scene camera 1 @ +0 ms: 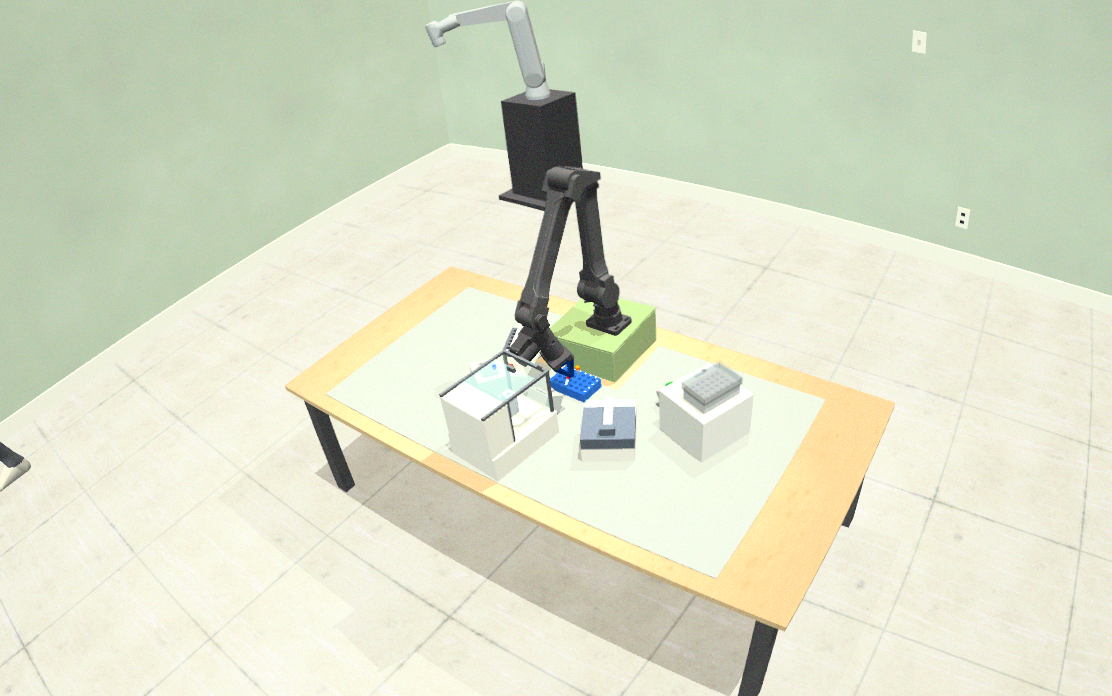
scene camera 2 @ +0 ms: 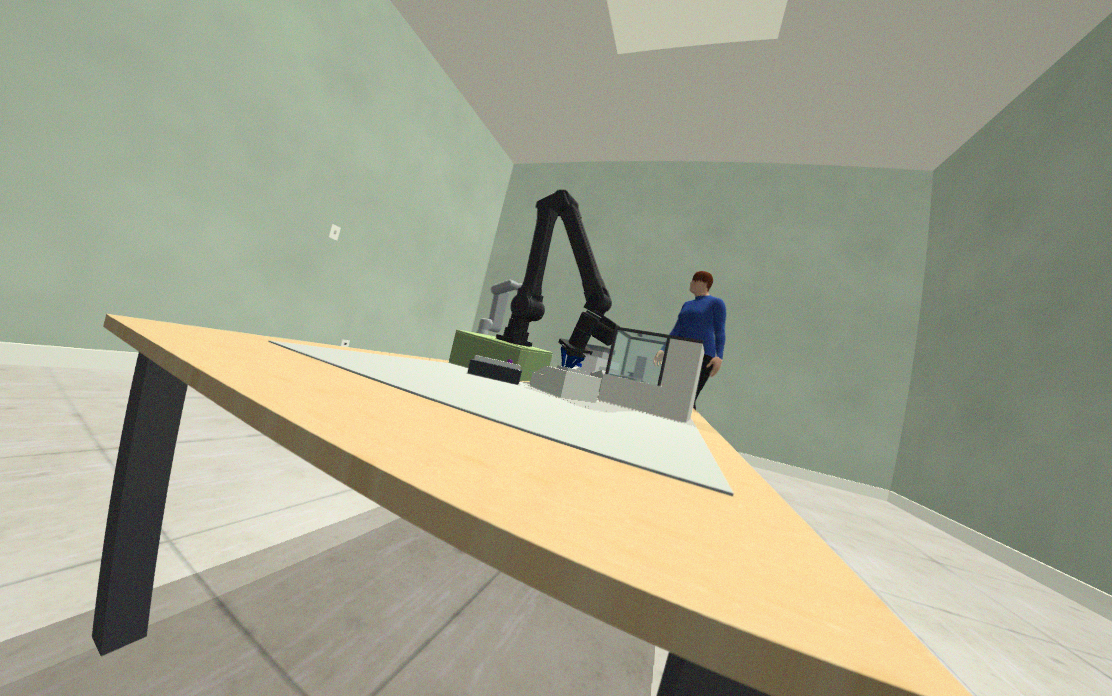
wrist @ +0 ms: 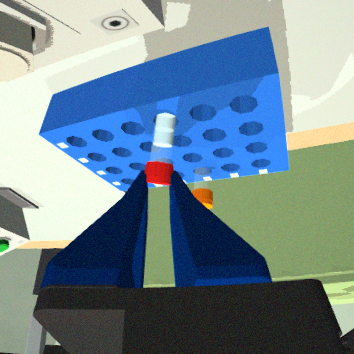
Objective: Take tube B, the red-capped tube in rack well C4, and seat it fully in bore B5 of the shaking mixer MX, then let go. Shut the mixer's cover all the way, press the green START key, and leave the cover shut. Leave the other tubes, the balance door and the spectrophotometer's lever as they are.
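Observation:
My gripper is shut on the red cap of tube B, directly over the blue rack. The clear tube points down, and its tapered tip is out of sight at a well in the row farthest from the orange-capped tube. The well label cannot be read. A white box with a grey grid block on top, which looks like the mixer, stands right of the rack. A green key shows beside it. Bore B5 and the cover's position cannot be made out.
An orange-capped tube stands in the rack. The glass-sided balance is close to the arm's left in scene camera 1. A slate-topped instrument stands in front of the rack. The green arm base is behind.

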